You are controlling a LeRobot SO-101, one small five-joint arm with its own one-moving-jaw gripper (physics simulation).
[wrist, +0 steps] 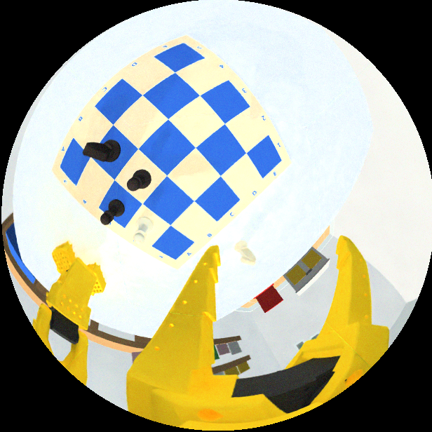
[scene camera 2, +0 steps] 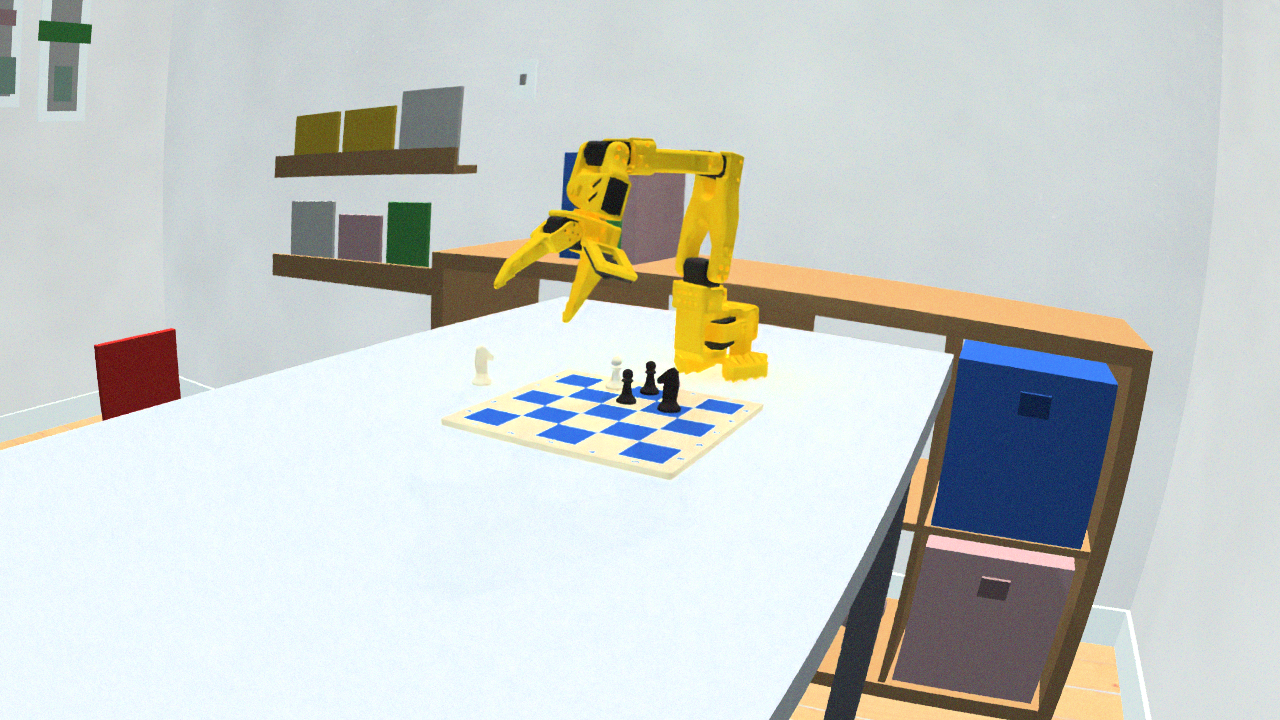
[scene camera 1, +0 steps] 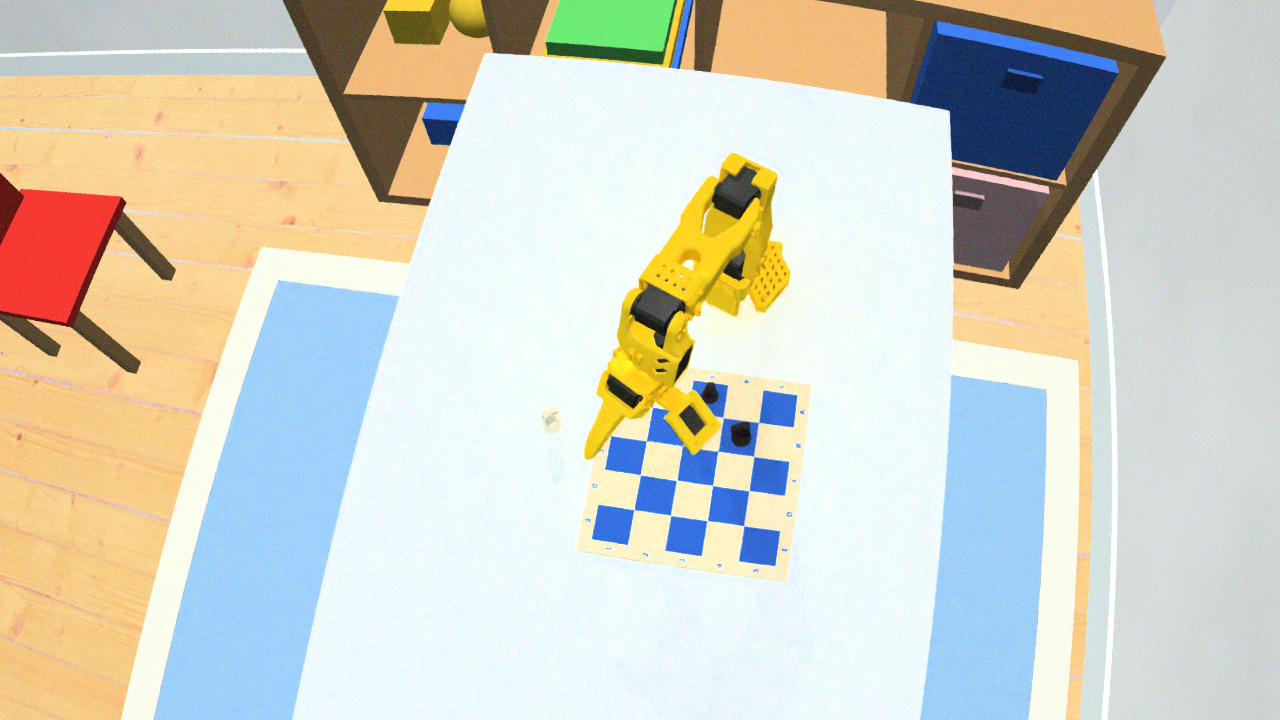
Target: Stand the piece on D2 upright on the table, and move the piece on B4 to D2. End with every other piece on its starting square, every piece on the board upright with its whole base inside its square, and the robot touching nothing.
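Seen in the pictures: end effector, tool point: (scene camera 2: 564,317) (scene camera 1: 639,415); arm's base, origin of the base link: (scene camera 2: 714,373) (scene camera 1: 739,289).
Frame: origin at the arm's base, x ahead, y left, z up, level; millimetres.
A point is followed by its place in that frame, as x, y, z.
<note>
The black knight (scene camera 1: 740,435) {182, 24, 24} (scene camera 2: 669,391) {182, 26, 24} (wrist: 102,150) stands upright on B4. The blue square D2 (scene camera 1: 656,493) {252, -53, 6} (scene camera 2: 548,414) {256, -56, 6} (wrist: 220,148) of the board (scene camera 1: 799,501) (scene camera 2: 554,446) is bare. A white knight (scene camera 1: 551,419) {196, -174, 24} (scene camera 2: 482,365) {196, -174, 20} (wrist: 245,252) stands upright on the table, off the board's column-1 side. A black pawn (scene camera 1: 709,392) {141, -15, 28} (scene camera 2: 650,377) {140, -13, 22} (wrist: 114,210) stands on A3, another black pawn (scene camera 2: 627,386) {182, -17, 22} (wrist: 139,180) on B3 and a white pawn (scene camera 2: 615,371) {144, -49, 24} (wrist: 143,227) on A2. My gripper (scene camera 1: 640,450) (scene camera 2: 531,302) (wrist: 279,243) is open and empty, raised above the table, touching no piece.
The arm's base (scene camera 1: 760,277) {-10, 22, 17} (scene camera 2: 702,331) {49, 2, 55} stands on the table (scene camera 1: 501,617) {411, -188, 0} (scene camera 2: 268,537) {583, -68, 0} behind row A. The arm hides part of the board's A and B rows in scene camera 1. A shelf unit (scene camera 1: 1154,40) (scene camera 2: 1029,313) stands behind the table.
</note>
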